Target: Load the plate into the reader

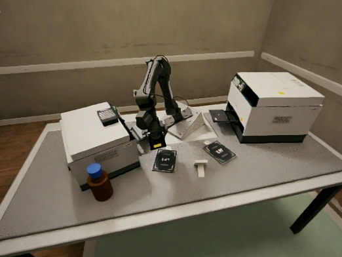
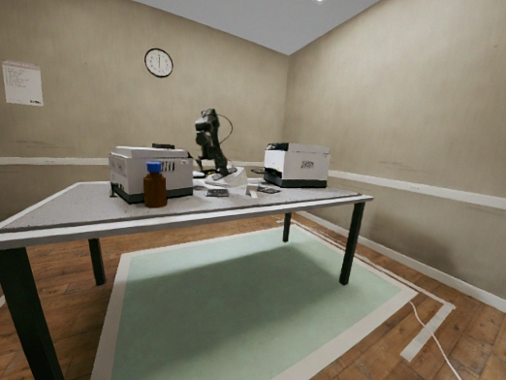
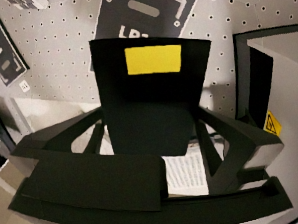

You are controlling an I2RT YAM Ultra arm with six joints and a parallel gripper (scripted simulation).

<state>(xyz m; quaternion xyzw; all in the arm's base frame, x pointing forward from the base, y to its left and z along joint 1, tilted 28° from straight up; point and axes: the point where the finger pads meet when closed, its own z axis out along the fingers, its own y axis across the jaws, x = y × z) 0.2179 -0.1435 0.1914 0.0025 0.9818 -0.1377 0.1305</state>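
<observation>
Right now my hand is 50 mm short of the LP1 pad, 30 mm to the right of it and 120 mm above it. Round my hand: lid (right at my hand); clear well plate (150 mm behind, 50 mm to the right, 40 mm below); brown capped bottle (170 mm ahead, 300 mm to the right, 10 mm below).
</observation>
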